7 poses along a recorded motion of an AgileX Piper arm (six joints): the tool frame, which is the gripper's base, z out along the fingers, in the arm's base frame.
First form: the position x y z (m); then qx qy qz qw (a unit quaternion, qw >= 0).
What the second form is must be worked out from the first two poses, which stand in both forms.
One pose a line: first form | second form
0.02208, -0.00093, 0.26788, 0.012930, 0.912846, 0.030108, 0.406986 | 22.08, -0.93, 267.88; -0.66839, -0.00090, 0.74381; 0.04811, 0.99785, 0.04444; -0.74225, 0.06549, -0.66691
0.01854, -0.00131, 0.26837, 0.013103, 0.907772, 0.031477, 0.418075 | 18.54, -1.31, 268.37; -0.65008, -0.00253, 0.75986; 0.05011, 0.99768, 0.04619; -0.75821, 0.06810, -0.64844
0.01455, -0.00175, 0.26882, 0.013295, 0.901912, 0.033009, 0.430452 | 14.55, -1.75, 268.82; -0.62907, -0.00444, 0.77734; 0.05240, 0.99747, 0.04810; -0.77558, 0.07099, -0.62724
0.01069, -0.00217, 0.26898, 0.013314, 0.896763, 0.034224, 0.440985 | 10.69, -2.17, 268.98; -0.61071, -0.00631, 0.79183; 0.05406, 0.99730, 0.04964; -0.79001, 0.07312, -0.60872
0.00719, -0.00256, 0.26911, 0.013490, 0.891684, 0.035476, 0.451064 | 7.19, -2.56, 269.11; -0.59272, -0.00795, 0.80537; 0.05606, 0.99712, 0.05110; -0.80346, 0.07544, -0.59057
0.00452, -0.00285, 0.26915, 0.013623, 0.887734, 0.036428, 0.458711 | 4.52, -2.85, 269.15; -0.57880, -0.00923, 0.81542; 0.05761, 0.99697, 0.05218; -0.81343, 0.07717, -0.57651
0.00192, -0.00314, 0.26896, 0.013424, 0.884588, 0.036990, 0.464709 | 1.92, -3.14, 268.96; -0.56773, -0.01063, 0.82315; 0.05813, 0.99690, 0.05297; -0.82116, 0.07792, -0.56535
